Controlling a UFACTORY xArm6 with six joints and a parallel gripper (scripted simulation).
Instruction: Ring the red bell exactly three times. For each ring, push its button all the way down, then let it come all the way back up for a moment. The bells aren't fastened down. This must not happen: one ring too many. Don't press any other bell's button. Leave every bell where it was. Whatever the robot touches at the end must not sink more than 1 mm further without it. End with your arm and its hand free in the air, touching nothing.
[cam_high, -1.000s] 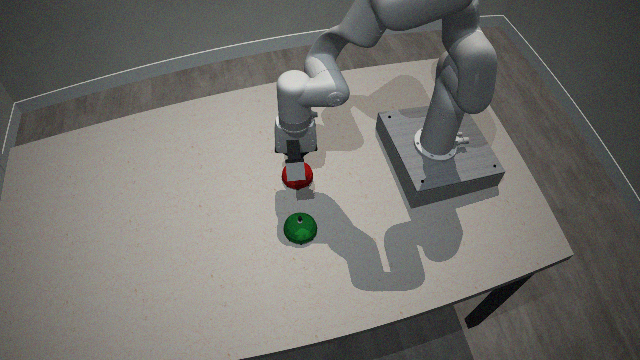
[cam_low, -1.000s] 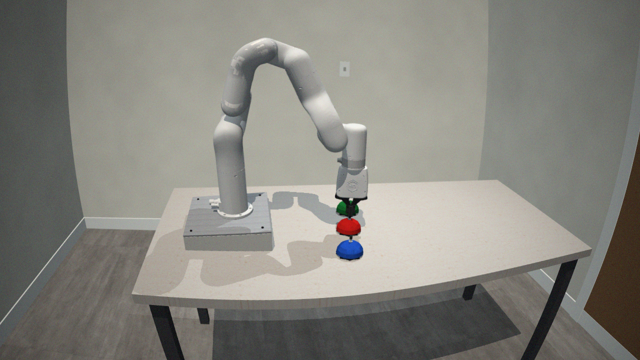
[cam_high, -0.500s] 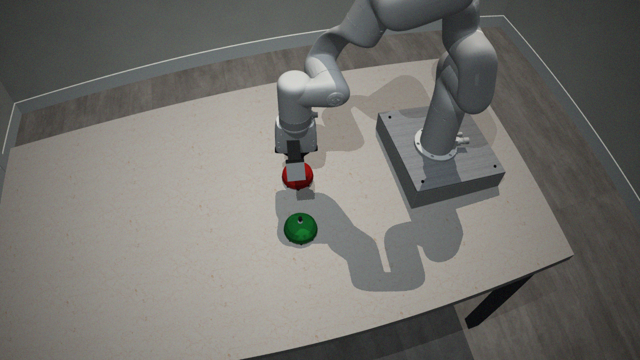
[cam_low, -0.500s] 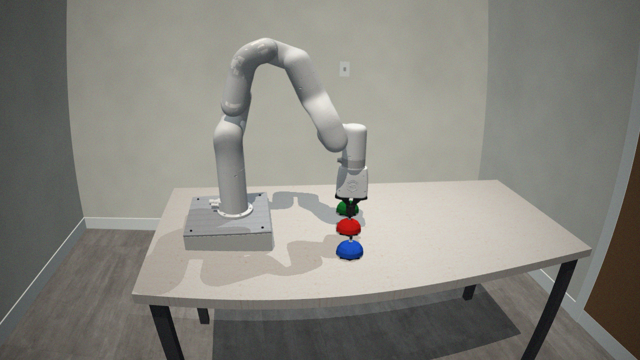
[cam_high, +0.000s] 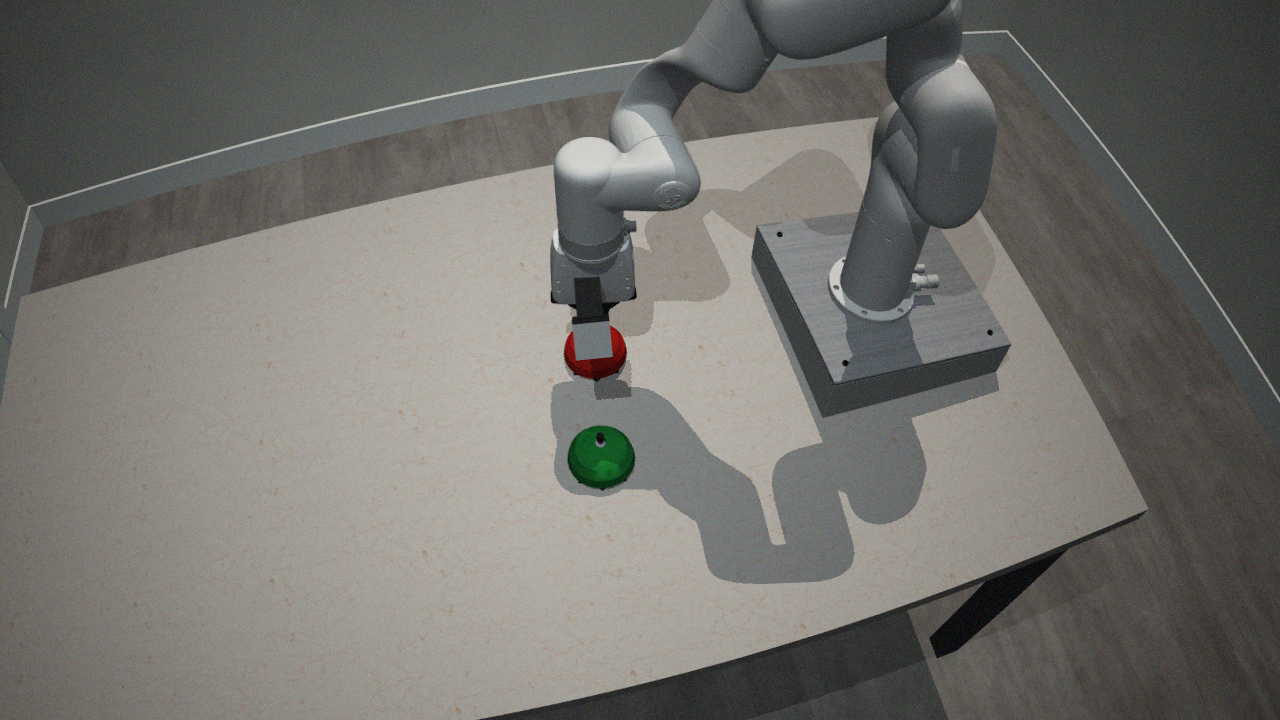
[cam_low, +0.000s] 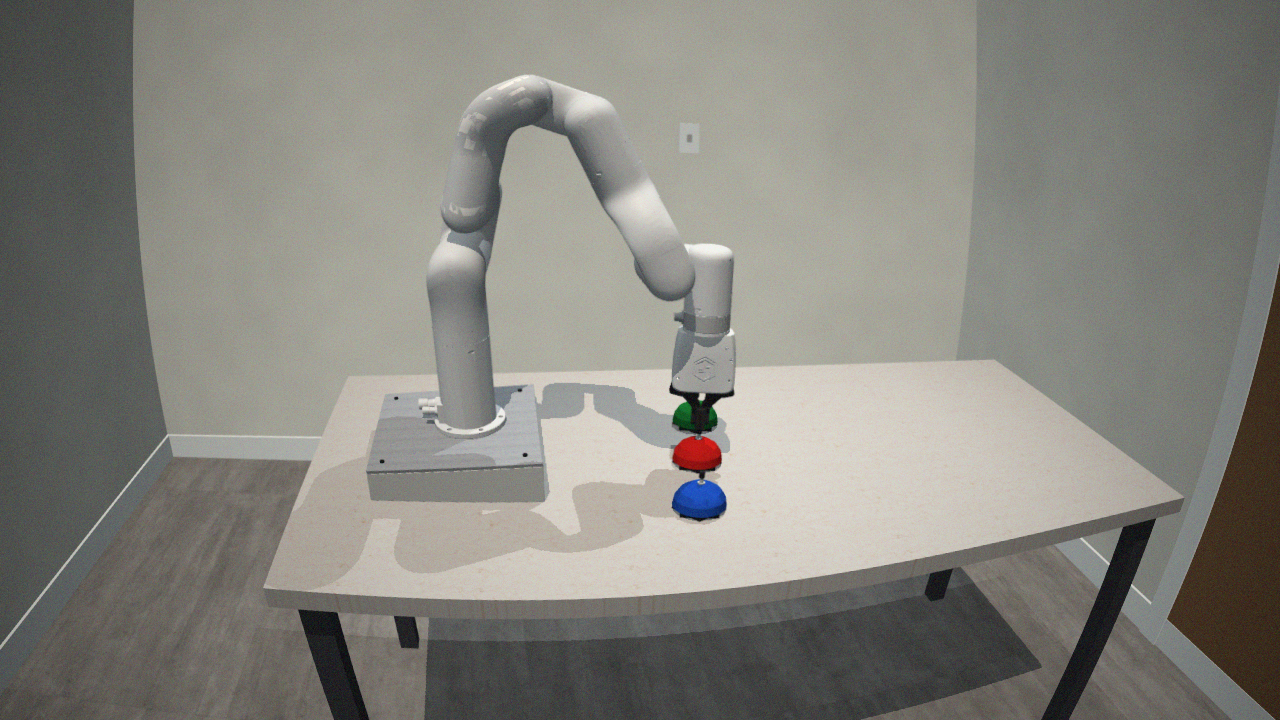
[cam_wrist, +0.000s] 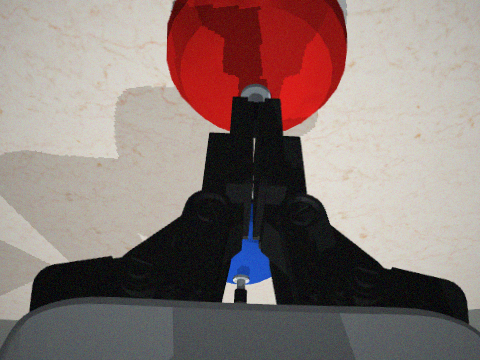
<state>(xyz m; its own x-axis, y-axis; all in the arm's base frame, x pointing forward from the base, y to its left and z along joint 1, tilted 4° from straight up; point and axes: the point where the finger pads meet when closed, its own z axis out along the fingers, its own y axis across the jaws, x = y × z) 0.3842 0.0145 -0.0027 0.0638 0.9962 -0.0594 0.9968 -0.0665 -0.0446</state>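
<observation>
Right now my hand is 5 cm above the red bell. Also, from my hand: blue bell (16 cm to the right, 5 cm below, 1 cm behind); green bell (16 cm to the left, 5 cm below, 1 cm ahead).
</observation>
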